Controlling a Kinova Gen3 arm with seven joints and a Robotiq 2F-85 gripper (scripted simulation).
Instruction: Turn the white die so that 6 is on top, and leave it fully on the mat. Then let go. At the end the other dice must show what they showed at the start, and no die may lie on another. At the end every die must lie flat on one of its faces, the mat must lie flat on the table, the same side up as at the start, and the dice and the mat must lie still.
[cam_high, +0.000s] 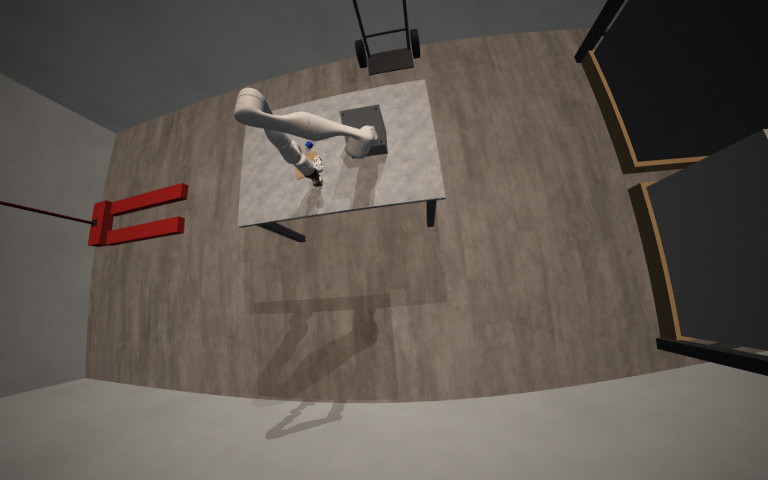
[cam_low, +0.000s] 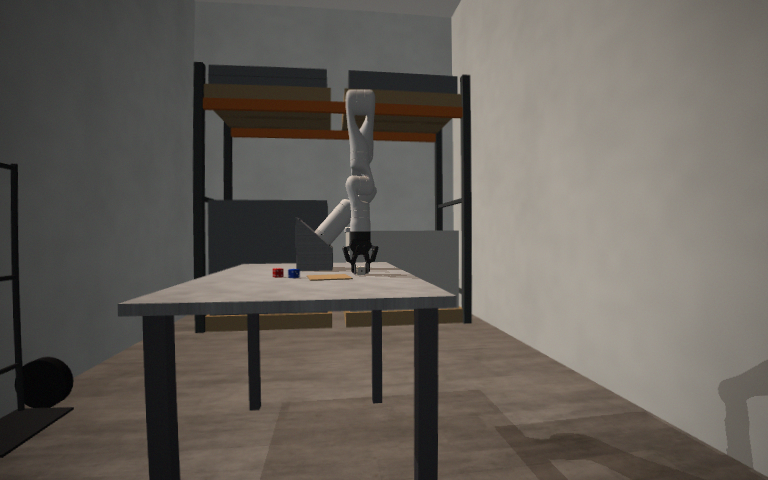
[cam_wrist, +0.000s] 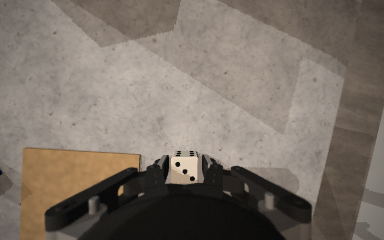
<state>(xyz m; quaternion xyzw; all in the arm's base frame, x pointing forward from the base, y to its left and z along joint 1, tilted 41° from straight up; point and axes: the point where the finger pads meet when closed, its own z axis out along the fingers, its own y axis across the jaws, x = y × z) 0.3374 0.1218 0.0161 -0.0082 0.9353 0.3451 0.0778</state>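
My gripper is now right at the white die. Also, from my hand: tan mat (6 cm ahead, 13 cm to the right, 2 cm below); then red die (2 cm behind, 30 cm to the right); then blue die (3 cm ahead, 24 cm to the right).
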